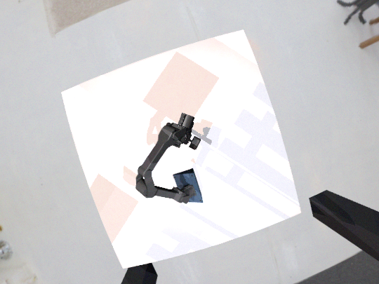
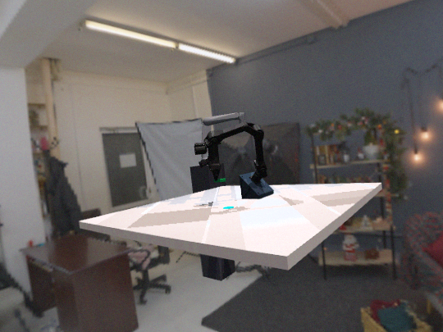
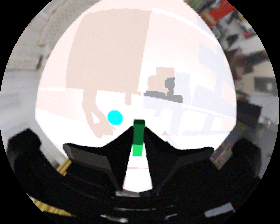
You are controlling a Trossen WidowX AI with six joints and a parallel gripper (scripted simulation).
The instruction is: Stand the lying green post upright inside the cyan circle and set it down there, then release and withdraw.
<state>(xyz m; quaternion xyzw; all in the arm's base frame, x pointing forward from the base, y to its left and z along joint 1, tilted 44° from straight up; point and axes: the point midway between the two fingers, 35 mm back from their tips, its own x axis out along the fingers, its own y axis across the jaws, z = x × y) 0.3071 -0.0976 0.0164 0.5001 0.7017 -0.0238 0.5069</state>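
My gripper tip is 30 mm short of the cyan circle, 90 mm to the right of it and 140 mm above it. From my gripper tip the other things lie so: green post 10 mm behind, 20 mm to the left.
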